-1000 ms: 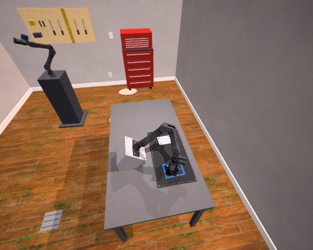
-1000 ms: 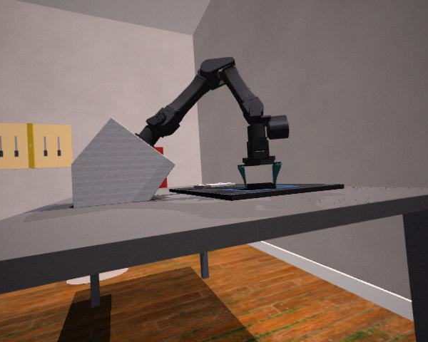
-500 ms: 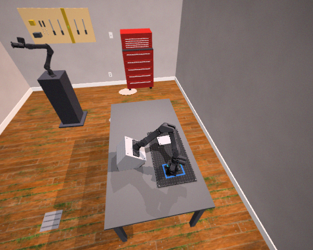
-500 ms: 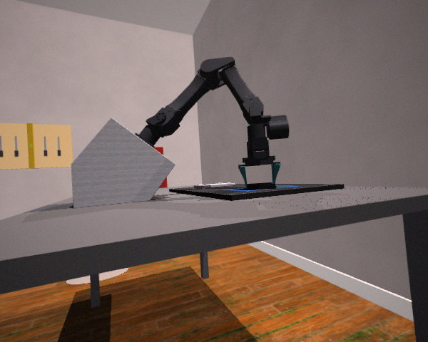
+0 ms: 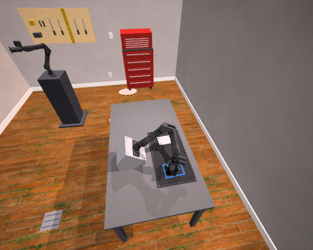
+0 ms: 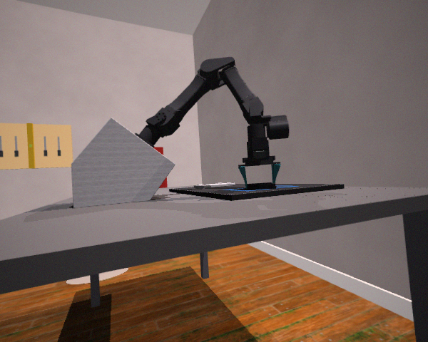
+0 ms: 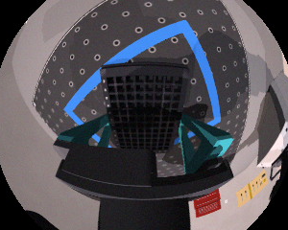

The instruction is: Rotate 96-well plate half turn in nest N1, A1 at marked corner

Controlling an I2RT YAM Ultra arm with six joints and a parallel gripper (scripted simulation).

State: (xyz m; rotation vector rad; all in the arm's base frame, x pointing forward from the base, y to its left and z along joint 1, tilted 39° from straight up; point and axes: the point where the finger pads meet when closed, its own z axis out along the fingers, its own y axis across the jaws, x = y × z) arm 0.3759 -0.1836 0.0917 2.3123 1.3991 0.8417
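Right now my hand is 2 cm past the white plate nest N1 and 38 cm to the right of it. Round my hand: dark 96-well plate: right at my hand.
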